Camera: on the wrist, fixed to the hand. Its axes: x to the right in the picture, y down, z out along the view.
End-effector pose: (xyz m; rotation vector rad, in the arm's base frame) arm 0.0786 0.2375 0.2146 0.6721 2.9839 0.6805
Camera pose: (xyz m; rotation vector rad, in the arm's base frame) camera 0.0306 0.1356 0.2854 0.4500 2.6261 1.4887
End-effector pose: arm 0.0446 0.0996 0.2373 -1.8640 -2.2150 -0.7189
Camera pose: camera -0.0473 0.0482 0.3185 1.7003 1.9877 1.3871
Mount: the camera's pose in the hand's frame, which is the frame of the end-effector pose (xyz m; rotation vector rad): 0.0078 -0.0730 -0.1109 -0.5812 0.0678 -0.1052
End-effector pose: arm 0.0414 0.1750 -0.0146 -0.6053 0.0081 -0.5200
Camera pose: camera -0.0030 0.0604 -0.0653 -1.1597 0.1980 -0.6443
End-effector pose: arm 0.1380 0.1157 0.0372 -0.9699 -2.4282 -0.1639
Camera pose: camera 0.1306 0.0342 0.1420 -1.0434 -2.4105 -0.9642
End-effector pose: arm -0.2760 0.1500 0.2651 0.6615 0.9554 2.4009
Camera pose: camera -0.3292 0.1468 0.1432 0.3037 0.2690 2.4411
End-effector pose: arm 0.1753 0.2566 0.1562 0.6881 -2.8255 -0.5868
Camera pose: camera 0.2264 0.1564 0.2271 0.7146 -2.3734 -1.2973
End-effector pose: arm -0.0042 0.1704 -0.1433 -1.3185 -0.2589 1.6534
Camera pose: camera 0.1288 0.1714 -0.1428 -1.7474 -0.7990 1.4932
